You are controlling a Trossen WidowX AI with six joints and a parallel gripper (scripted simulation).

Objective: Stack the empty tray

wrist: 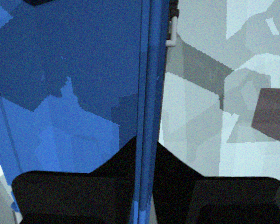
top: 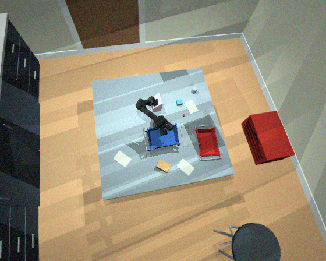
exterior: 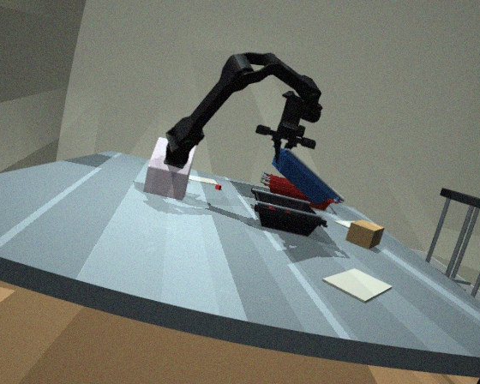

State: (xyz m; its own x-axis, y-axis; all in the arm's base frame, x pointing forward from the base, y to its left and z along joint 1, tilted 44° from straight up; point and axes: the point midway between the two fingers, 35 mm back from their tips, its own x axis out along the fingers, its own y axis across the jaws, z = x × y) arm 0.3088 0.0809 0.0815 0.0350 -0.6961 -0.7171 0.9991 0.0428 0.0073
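Now: gripper tip 8 cm short of the blue tray and 1 cm above it. Round my gripper tip: red cube 29 cm to the left, 18 cm behind, 17 cm below; cyan block 33 cm behind, 27 cm to the left, 16 cm below; brown box 33 cm ahead, 15 cm below, 3 cm to the right.
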